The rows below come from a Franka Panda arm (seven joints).
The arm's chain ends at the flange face. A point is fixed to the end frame.
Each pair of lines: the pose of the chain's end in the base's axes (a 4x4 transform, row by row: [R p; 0 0 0 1], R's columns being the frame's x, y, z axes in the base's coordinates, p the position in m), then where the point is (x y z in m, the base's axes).
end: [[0.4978, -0.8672, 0.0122, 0.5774], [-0.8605, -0.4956, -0.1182, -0.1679], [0.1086, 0.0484, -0.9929, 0.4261], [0, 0, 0, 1]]
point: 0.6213 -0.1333 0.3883
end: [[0.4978, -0.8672, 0.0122, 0.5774], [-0.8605, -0.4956, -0.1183, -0.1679], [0.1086, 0.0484, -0.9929, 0.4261], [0, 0, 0, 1]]
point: 0.6213 -0.1333 0.3883
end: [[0.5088, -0.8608, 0.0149, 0.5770], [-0.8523, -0.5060, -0.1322, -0.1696], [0.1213, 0.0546, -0.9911, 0.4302], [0, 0, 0, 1]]
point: 0.6205 -0.1350 0.3919
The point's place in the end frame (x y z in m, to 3 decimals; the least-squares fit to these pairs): -0.012 -0.057 0.034
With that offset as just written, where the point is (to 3 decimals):
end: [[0.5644, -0.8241, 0.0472, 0.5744], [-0.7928, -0.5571, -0.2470, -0.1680], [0.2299, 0.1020, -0.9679, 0.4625], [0, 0, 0, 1]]
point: 0.616 -0.135 0.421
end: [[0.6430, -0.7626, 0.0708, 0.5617], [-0.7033, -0.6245, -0.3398, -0.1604], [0.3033, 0.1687, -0.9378, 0.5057], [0, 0, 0, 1]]
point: 0.600 -0.128 0.461
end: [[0.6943, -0.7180, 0.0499, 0.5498], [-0.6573, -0.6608, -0.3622, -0.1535], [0.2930, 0.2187, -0.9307, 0.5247], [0, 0, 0, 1]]
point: 0.584 -0.120 0.477
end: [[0.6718, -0.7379, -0.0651, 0.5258], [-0.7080, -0.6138, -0.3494, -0.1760], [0.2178, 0.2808, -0.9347, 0.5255], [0, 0, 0, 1]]
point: 0.558 -0.144 0.475
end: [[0.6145, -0.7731, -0.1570, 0.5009], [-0.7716, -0.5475, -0.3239, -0.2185], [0.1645, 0.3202, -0.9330, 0.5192], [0, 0, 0, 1]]
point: 0.532 -0.189 0.467
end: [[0.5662, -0.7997, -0.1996, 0.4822], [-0.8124, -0.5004, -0.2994, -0.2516], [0.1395, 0.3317, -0.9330, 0.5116], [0, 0, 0, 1]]
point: 0.514 -0.224 0.459
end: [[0.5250, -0.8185, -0.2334, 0.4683], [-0.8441, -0.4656, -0.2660, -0.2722], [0.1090, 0.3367, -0.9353, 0.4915], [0, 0, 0, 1]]
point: 0.501 -0.245 0.439
